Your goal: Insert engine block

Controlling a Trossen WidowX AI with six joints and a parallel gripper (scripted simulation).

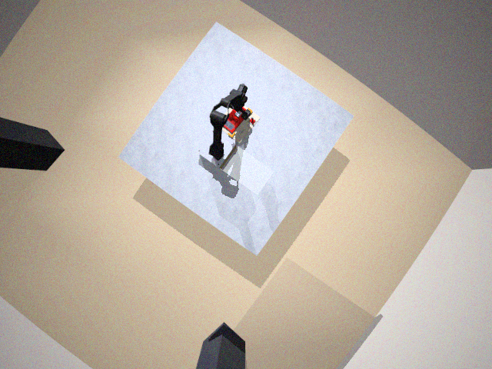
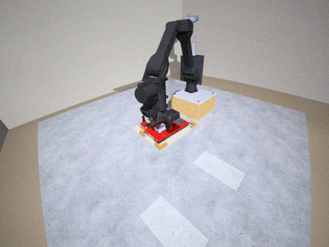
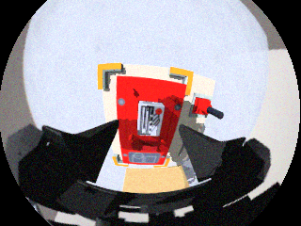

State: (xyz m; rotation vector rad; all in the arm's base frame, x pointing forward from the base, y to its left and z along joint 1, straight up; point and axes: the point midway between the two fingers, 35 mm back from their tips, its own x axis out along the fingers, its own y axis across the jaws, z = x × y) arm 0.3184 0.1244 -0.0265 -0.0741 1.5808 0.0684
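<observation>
My gripper tip is now 1 cm to the right of the grey engine block and 2 cm above it.
</observation>
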